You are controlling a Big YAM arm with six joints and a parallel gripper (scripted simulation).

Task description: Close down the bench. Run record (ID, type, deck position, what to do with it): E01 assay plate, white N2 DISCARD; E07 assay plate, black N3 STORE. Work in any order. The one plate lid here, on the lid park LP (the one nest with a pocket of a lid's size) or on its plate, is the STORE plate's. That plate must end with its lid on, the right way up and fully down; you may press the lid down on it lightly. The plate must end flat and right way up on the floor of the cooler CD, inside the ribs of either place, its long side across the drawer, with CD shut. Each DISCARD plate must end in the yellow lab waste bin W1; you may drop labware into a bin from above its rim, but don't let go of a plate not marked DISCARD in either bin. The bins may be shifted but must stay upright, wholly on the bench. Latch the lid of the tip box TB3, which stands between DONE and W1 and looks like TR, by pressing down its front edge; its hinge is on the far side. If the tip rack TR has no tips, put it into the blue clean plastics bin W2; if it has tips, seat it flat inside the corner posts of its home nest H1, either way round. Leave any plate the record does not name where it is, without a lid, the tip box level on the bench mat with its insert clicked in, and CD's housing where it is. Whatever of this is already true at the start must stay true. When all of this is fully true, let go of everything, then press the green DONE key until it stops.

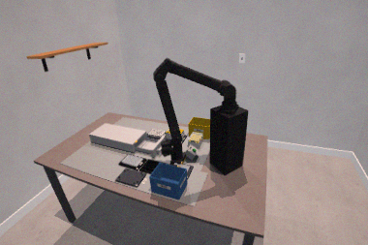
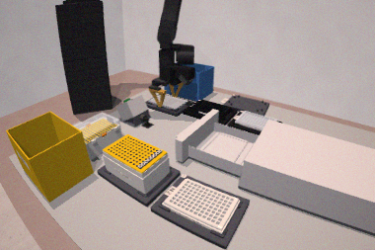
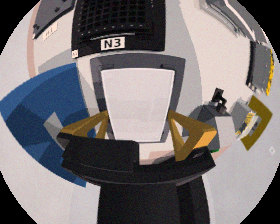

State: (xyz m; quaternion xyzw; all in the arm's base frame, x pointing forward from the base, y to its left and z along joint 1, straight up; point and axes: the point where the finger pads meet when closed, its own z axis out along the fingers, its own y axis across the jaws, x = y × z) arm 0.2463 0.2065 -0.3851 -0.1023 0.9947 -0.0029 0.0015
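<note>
The plate lid lies right at my hand. Also, from my hand: DONE key block: 16 cm to the right, 3 cm above; dark lid park nest: 1 cm below; blue bin W2: 16 cm to the left, 3 cm behind, 2 cm above.
</note>
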